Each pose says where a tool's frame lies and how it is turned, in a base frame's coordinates. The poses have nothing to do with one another.
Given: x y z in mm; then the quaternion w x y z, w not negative.
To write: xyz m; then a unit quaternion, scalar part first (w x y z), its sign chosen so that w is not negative. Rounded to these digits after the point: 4 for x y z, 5 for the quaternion.
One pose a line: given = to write
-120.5 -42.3 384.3 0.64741 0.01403 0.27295 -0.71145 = -0.1205 -0.0423 0.3843 0.64741 0.01403 0.27295 -0.71145
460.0 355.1 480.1 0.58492 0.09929 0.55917 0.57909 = 0.4600 0.3551 0.4801 0.58492 0.09929 0.55917 0.57909
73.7 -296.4 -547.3 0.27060 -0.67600 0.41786 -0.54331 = 0.0737 -0.2964 -0.5473 0.27060 -0.67600 0.41786 -0.54331
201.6 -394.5 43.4 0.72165 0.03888 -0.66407 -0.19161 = 0.2016 -0.3945 0.0434 0.72165 0.03888 -0.66407 -0.19161
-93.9 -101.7 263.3 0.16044 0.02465 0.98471 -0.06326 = -0.0939 -0.1017 0.2633 0.16044 0.02465 0.98471 -0.06326
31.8 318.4 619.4 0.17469 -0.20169 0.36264 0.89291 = 0.0318 0.3184 0.6194 0.17469 -0.20169 0.36264 0.89291
